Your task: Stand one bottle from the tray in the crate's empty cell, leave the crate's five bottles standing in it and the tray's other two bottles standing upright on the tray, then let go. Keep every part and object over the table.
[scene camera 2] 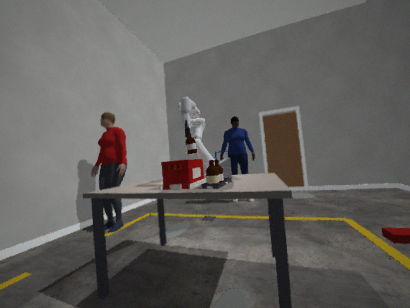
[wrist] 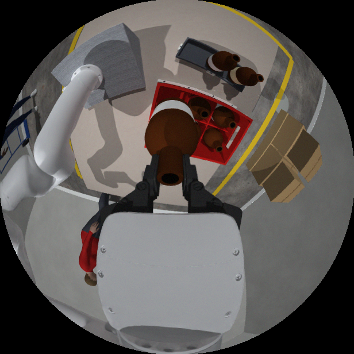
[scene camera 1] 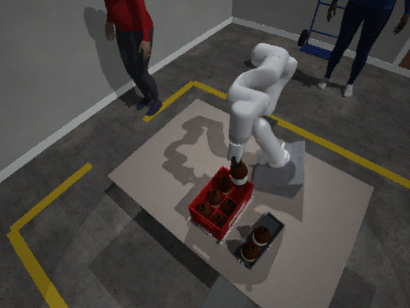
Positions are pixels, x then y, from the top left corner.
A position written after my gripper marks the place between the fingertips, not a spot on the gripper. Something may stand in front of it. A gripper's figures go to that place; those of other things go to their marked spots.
My gripper [wrist: 170, 163]: 0.14 m from the lens. A bottle [wrist: 171, 131] is 0.12 m from the lens.
